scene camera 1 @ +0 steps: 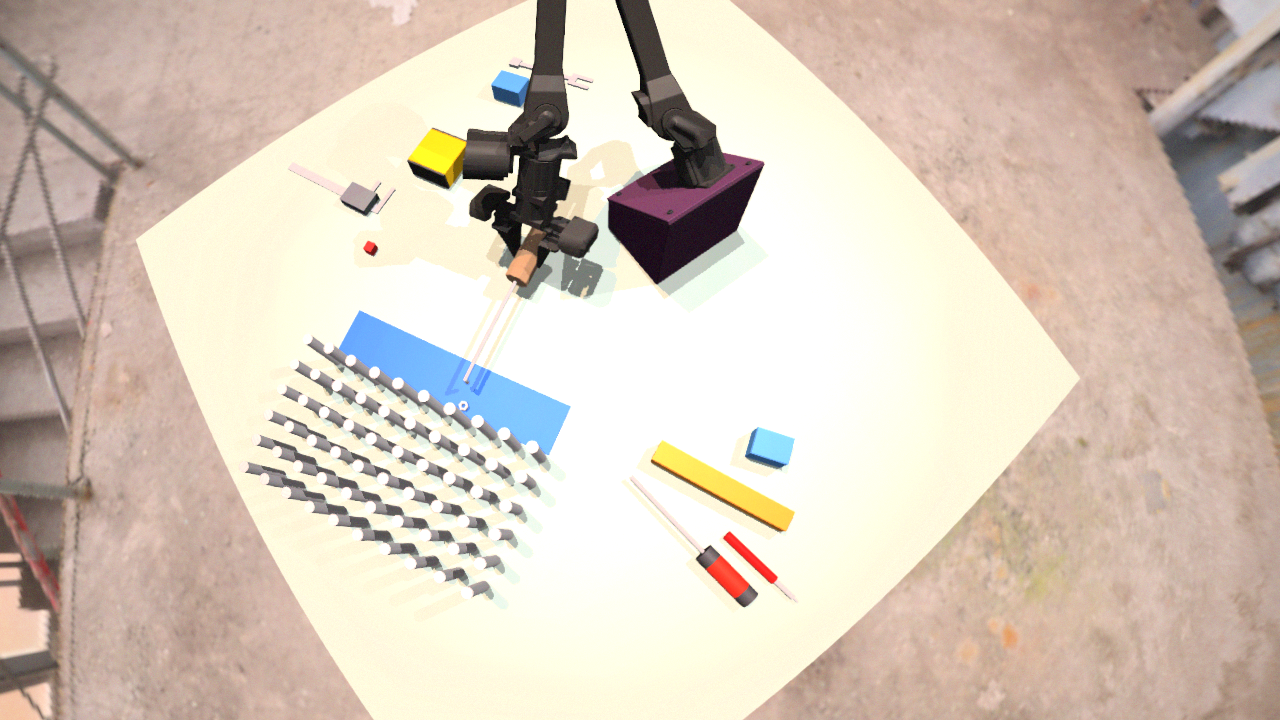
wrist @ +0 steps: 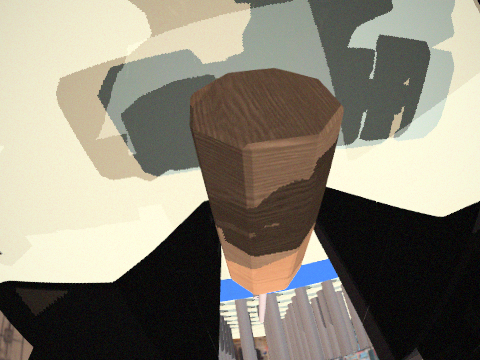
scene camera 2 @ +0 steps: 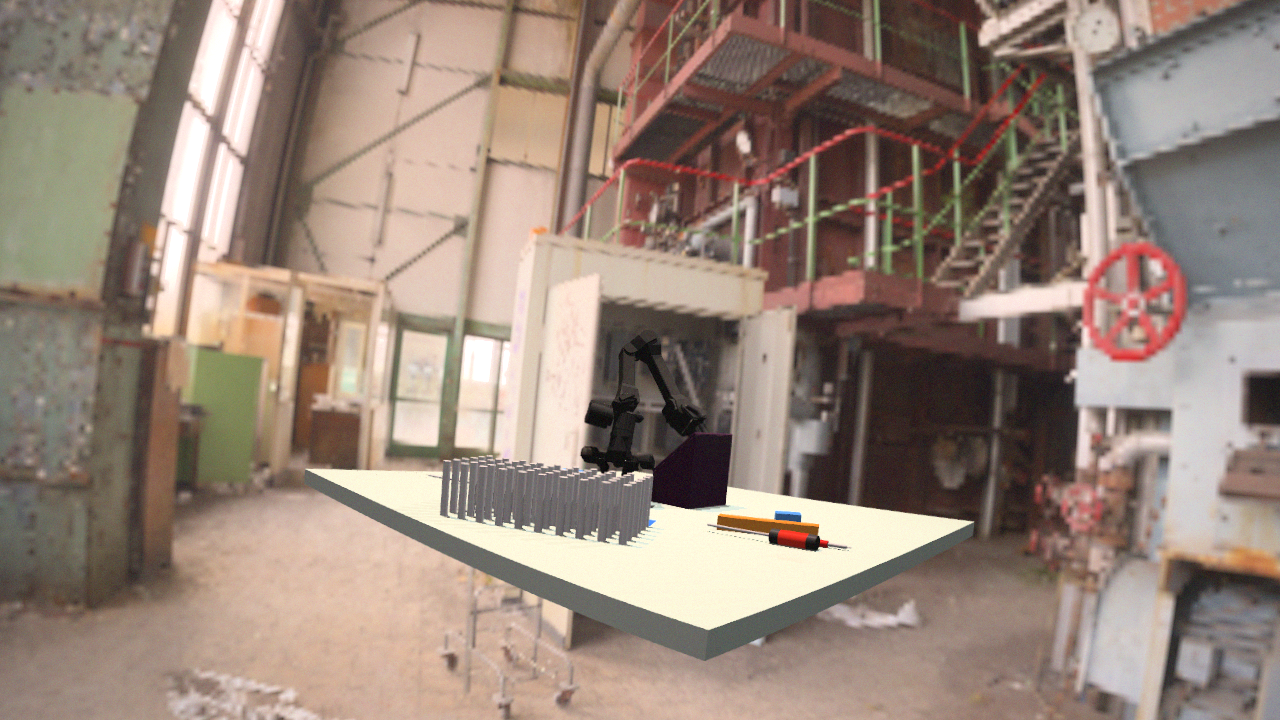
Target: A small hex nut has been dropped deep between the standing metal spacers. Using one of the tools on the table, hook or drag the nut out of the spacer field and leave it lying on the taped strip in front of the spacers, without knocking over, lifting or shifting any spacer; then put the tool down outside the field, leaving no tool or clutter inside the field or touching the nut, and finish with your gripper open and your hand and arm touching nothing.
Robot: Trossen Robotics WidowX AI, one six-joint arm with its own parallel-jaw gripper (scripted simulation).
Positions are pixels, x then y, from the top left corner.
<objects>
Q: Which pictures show my gripper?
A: Scene camera 1, the wrist view and scene camera 2: all of them.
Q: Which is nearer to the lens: the yellow bar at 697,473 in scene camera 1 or the blue block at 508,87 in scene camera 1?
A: The yellow bar.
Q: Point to a red-handled screwdriver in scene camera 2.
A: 781,537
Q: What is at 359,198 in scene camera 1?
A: A grey tool.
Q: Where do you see a blue block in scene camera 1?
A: At 767,446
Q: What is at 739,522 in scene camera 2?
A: A yellow bar.
</objects>
